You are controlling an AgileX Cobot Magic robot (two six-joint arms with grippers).
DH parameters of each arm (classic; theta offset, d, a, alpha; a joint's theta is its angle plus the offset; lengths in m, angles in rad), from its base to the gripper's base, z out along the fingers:
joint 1: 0 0.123 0 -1.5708
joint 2: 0.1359 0 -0.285 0
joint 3: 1.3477 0 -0.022 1.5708
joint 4: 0 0.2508 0 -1.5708
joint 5: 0 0 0.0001 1.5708
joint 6: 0 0.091 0 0
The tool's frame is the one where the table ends.
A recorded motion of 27 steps. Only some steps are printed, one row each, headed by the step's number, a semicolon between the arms.
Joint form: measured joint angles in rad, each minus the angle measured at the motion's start. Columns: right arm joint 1, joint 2, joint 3, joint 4, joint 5, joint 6; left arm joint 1, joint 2, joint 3, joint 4, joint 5, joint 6.
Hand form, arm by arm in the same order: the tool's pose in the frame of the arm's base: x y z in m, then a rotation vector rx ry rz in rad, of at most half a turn. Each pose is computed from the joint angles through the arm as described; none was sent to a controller.
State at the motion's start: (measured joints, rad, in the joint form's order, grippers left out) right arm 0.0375 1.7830 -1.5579 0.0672 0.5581 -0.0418; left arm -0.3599 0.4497 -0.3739 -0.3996 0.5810 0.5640
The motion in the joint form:
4: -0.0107 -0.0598 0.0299 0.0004 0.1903 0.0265; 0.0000 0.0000 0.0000 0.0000 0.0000 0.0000
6: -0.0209 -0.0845 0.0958 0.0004 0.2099 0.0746; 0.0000 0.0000 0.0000 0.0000 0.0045 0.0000
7: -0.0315 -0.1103 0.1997 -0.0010 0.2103 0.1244; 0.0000 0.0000 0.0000 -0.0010 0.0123 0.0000
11: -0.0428 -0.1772 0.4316 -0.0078 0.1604 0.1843; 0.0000 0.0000 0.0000 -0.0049 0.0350 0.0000
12: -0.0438 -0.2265 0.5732 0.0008 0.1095 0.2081; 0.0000 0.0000 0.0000 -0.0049 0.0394 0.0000
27: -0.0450 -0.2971 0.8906 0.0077 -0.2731 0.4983; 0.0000 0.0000 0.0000 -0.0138 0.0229 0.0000
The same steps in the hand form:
4: 0.3920 0.0147 0.3224 -0.0118 2.4265 0.0835; 0.0770 -0.0498 0.2602 0.7294 1.9743 -0.3075
6: 0.3807 0.0106 0.3105 0.0609 2.4874 0.0997; 0.0767 -0.0498 0.2598 0.7320 1.9778 -0.3088
7: 0.3659 0.0064 0.2886 0.1419 2.5638 0.1107; 0.0762 -0.0499 0.2593 0.7360 1.9840 -0.3120
11: 0.3290 0.0018 0.2468 0.2457 2.6728 0.1094; 0.0749 -0.0503 0.2578 0.7470 2.0019 -0.3225
12: 0.3037 0.0019 0.2255 0.2953 2.7102 0.1189; 0.0746 -0.0504 0.2575 0.7495 2.0054 -0.3237
27: 0.2638 -0.0001 0.1791 0.6814 2.5112 0.2174; 0.0754 -0.0506 0.2588 0.7346 1.9929 -0.3286

